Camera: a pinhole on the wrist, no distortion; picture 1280 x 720 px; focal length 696.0 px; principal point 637.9 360.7 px. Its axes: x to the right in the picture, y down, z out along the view. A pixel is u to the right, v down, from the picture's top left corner.
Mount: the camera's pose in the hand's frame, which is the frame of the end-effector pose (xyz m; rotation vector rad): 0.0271 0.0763 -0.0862 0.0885 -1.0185 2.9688
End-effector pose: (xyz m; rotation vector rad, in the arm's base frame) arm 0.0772 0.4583 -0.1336 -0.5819 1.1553 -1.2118
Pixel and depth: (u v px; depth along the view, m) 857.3 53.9 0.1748
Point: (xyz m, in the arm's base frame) 0.1828 0.4615 -0.1154
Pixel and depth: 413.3 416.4 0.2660
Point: 0.1220 0.2870 -0.0546
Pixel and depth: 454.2 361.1 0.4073
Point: 0.2029 0.2118 0.0386
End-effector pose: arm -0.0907 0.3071 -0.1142 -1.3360 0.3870 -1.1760
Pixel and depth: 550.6 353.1 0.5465
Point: 0.1274 0.4393 0.2507
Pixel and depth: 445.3 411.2 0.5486
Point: 0.1221 0.3620 0.3058
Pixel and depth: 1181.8 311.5 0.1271
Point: -0.0969 0.3732 -0.1359
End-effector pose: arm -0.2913 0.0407 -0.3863 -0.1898 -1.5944 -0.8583
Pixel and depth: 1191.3 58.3 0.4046
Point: -0.5320 0.3261 -0.6365
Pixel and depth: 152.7 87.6 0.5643
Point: -0.8203 0.1136 0.0043
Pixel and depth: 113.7 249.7 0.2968
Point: -0.5202 0.0047 -0.1653
